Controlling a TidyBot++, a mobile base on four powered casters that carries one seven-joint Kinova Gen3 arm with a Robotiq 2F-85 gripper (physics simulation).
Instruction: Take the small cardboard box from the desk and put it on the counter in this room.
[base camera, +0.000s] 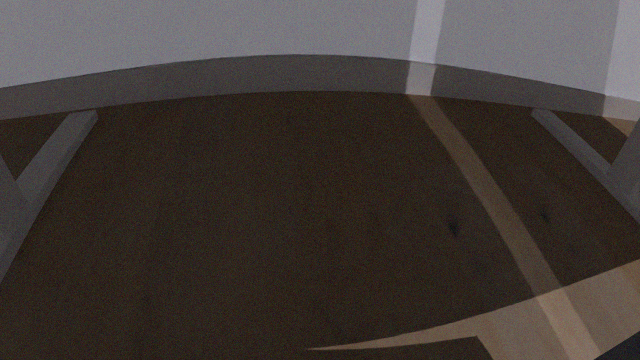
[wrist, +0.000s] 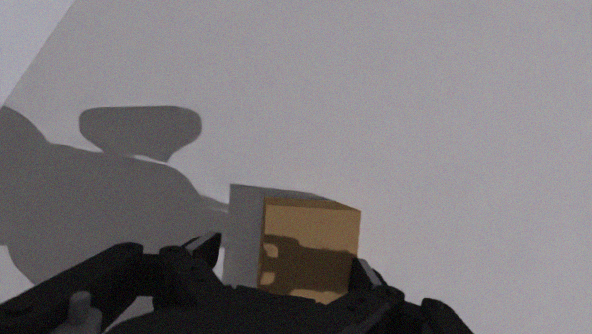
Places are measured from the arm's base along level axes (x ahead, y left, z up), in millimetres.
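Pixels of known places: gripper, between the fingertips: (wrist: 284, 260).
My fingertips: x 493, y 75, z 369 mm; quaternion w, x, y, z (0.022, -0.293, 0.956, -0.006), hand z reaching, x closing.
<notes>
Behind a point stands the place of what it marks.
The small cardboard box (wrist: 310, 225) {x 497, y 47, z 375 mm} stands on the pale desk top (wrist: 450, 125) {x 463, y -87, z 319 mm} in the wrist view, low and right of the middle. My gripper (wrist: 284, 260) {x 493, y 75, z 369 mm} is open and empty. In that view the box shows between the fingertips, close to the right finger, whose tip overlaps the box's right edge. A wider gap lies between the left finger and the box. The near end of the box is hidden behind the gripper's body. Whether the right finger touches the box I cannot tell. The counter does not show in either view.
Shadows of the arm and gripper fall on the desk top and the box. In the base view, grey slanted legs (base camera: 55, 155) (base camera: 575, 142) stand at the left and right over the dark wooden floor (base camera: 250, 225) {x 433, y 63, z -401 mm}. A pale wall (base camera: 250, 30) {x 849, y 121, z -250 mm} with a skirting board (base camera: 300, 72) {x 850, y 6, z -354 mm} runs behind.
</notes>
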